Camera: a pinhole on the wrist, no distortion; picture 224 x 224 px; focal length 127.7 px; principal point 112.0 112.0 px. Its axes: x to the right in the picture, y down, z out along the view. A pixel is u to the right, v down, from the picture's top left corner.
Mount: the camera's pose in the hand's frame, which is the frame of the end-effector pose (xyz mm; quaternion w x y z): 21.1 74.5 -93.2 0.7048 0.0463 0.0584 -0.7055
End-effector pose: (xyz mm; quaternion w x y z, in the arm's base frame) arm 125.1 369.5 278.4 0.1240 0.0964 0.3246 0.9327
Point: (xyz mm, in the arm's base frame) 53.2 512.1 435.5
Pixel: 125.1 156.4
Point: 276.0 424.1 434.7
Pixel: 112.4 50.4
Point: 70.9 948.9 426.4
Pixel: 183.2 156.7
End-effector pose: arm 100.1 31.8 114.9 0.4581 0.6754 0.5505 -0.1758
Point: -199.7 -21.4 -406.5
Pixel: outside the picture
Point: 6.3 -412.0 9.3
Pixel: 148.0 51.2
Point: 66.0 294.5 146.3
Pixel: behind the camera
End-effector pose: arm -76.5 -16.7 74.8 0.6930 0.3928 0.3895 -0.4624
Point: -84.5 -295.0 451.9
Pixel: 115.5 39.7
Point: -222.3 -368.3 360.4
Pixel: 155.1 61.1
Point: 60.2 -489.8 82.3
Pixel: 108.9 148.3
